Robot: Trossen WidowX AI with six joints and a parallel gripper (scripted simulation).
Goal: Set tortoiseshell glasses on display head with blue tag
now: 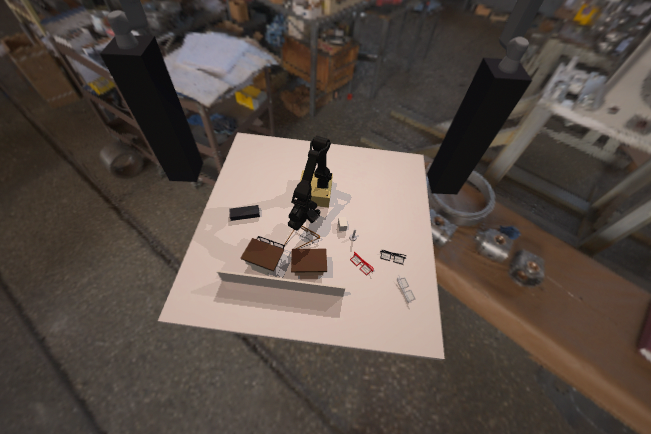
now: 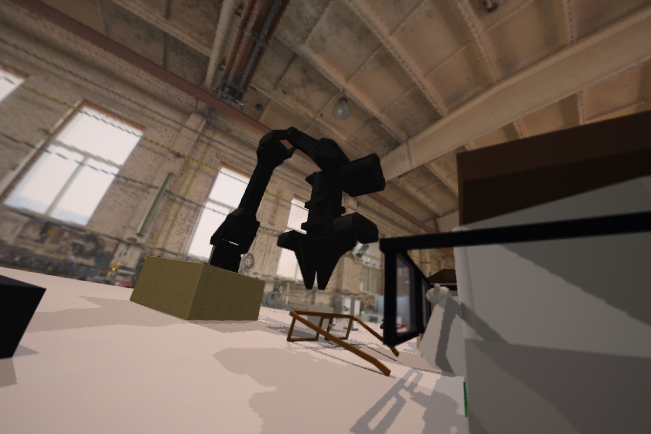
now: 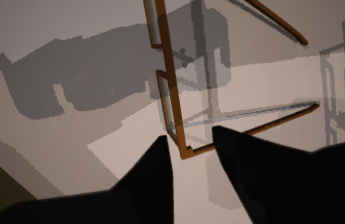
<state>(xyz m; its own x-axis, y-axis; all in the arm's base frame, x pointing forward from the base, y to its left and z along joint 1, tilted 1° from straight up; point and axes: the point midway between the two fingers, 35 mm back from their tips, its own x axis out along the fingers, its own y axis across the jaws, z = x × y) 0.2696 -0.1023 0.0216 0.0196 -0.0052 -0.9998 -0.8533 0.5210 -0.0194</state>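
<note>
Right now the white block is 40 mm behind my gripper tip, 220 mm to the left of it and 50 mm below it. Also, from my gripper tip: stand: 30 mm ahead, 280 mm to the left, 50 mm below; black box: 90 mm behind, 330 mm to the right, 60 mm below; low white rail: 330 mm ahead, 80 mm to the right, 20 mm below.
</note>
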